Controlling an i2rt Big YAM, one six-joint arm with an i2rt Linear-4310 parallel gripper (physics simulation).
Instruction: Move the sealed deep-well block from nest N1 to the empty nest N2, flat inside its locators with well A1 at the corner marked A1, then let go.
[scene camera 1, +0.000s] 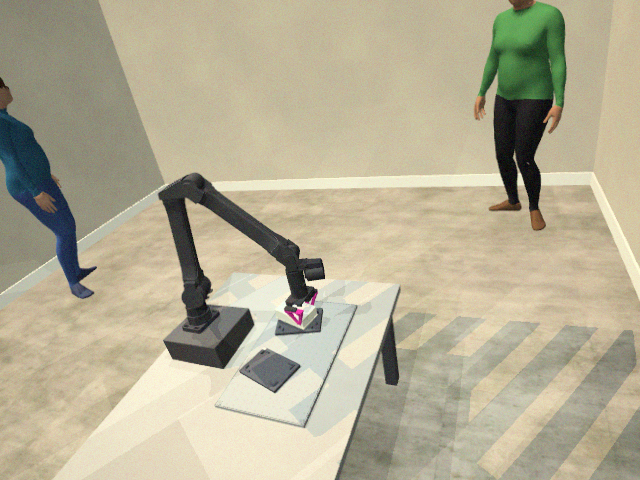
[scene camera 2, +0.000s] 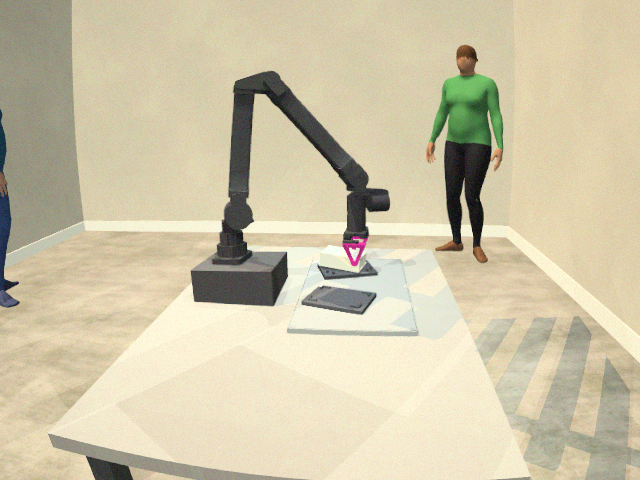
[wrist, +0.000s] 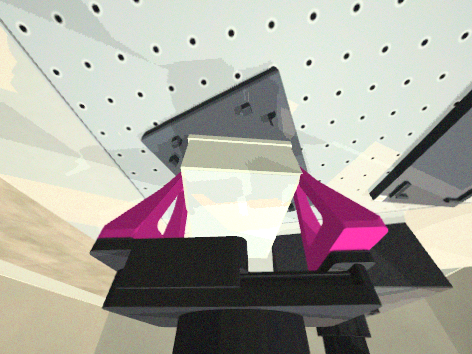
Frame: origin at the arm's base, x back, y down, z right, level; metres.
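Seen in the pictures: gripper, fingertip midpoint: (scene camera 1: 305, 316) (scene camera 2: 356, 261) (wrist: 239, 172); arm's base, link origin: (scene camera 1: 201, 322) (scene camera 2: 232, 259).
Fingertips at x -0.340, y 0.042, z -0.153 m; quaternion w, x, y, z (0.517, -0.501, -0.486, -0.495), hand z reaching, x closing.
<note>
Offsets run from my fingertips to a thing's top centre. Level surfaces: height alone.
The white sealed block @[dx +0.040, dy -0.031, dz -0.009 m] (scene camera 1: 308, 321) (scene camera 2: 333, 258) (wrist: 242, 200) is at the dark plate of nest N1 @[dx +0.028, dy +0.010, dz +0.003 m] (scene camera 1: 315, 327) (scene camera 2: 346, 274) (wrist: 215, 120), the farther nest in the scene views. My gripper (scene camera 1: 306, 312) (scene camera 2: 354, 255) (wrist: 239, 172) points down and is shut on the block, with a magenta finger against each of two opposite sides. The block's underside is hidden, and I cannot tell whether it is seated in the locators. Nest N2 @[dx +0.024, dy +0.014, dz +0.234 m] (scene camera 1: 269, 369) (scene camera 2: 338, 299) (wrist: 430, 165) is empty, with small raised locators at its corners. The A1 marks are not readable.
Both nests stand on a pale perforated board (scene camera 1: 330, 351) (scene camera 2: 398, 310) (wrist: 350, 45) on the table @[dy +0.044 m] (scene camera 1: 155, 413) (scene camera 2: 258, 382). The arm's dark base box (scene camera 1: 206, 343) (scene camera 2: 232, 284) stands beside the board. A person in green (scene camera 1: 527, 56) (scene camera 2: 467, 108) stands beyond the table.
</note>
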